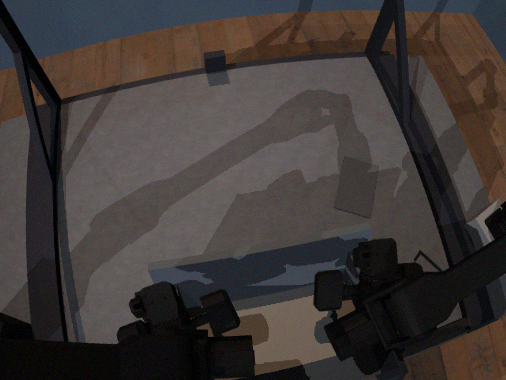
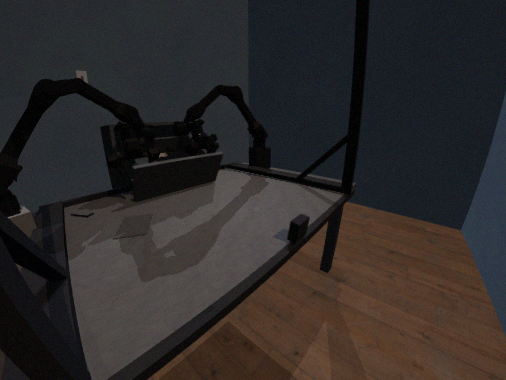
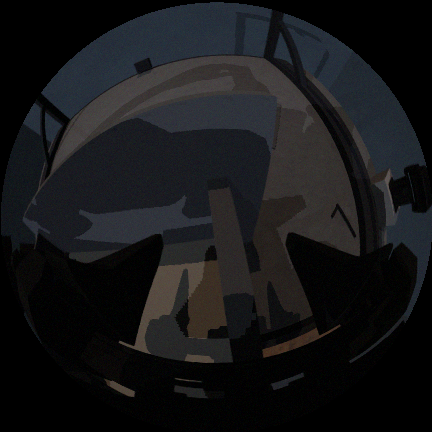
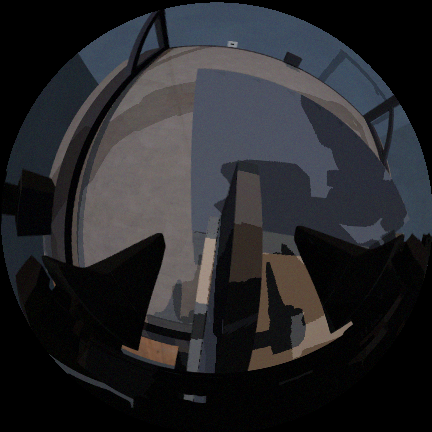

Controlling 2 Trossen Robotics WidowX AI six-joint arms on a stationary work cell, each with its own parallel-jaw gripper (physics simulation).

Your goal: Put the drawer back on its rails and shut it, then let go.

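Places are measured from the left arm's base along level axes (x ahead, y left, z up), in millimetres.
Where they show: left gripper, between the fingertips: (image 1: 353, 272) (image 2: 139, 178) (image 3: 226, 240); right gripper, between the fingertips: (image 3: 45, 257) (image 4: 231, 236); left arm's base, origin of its link: (image 1: 498, 225) (image 2: 4, 214) (image 3: 393, 193) (image 4: 400, 248); right arm's base, origin of its link: (image 2: 259, 147).
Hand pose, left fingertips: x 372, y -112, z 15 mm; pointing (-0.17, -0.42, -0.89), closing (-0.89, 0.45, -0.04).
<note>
Things, the pixels of their top centre, and the offset from my left fingertips. "spot": a spot on its surface instead. Level surfaces: height alone.
- grey drawer's front panel, a spot on its surface: (image 1: 259, 265) spot: 145 mm ahead, 94 mm right, 29 mm up
- flat grey sheet, centre of its top: (image 1: 357, 186) (image 2: 134, 224) 143 mm back, 154 mm right, 84 mm down
- table, height of its surface: 85 mm down
- small dark block, centre of its top: (image 2: 299, 218) (image 1: 214, 54) (image 3: 140, 60) (image 4: 294, 54) 15 mm back, 583 mm right, 28 mm down
The grey drawer's front panel (image 1: 259, 265) (image 2: 176, 175) stands out in front of the dark cabinet (image 2: 110, 151) at the back of the table. Its beige inner floor (image 1: 289, 328) shows from above. My left gripper (image 1: 334, 294) (image 2: 140, 147) (image 3: 226, 240) is open, and the drawer's side wall (image 3: 229, 250) stands between its spread fingers. My right gripper (image 1: 214, 317) (image 2: 200, 145) (image 4: 231, 236) is open too and straddles the other side wall (image 4: 241, 250). I cannot tell whether the drawer sits on its rails.
A flat grey sheet (image 1: 356, 187) (image 2: 135, 225) lies on the table (image 1: 176, 151) (image 2: 233, 245) in front of the drawer. A small dark block (image 1: 214, 61) (image 2: 298, 228) stands at the table's far edge. Dark frame posts (image 1: 400, 56) (image 2: 355, 94) rise at the corner.
</note>
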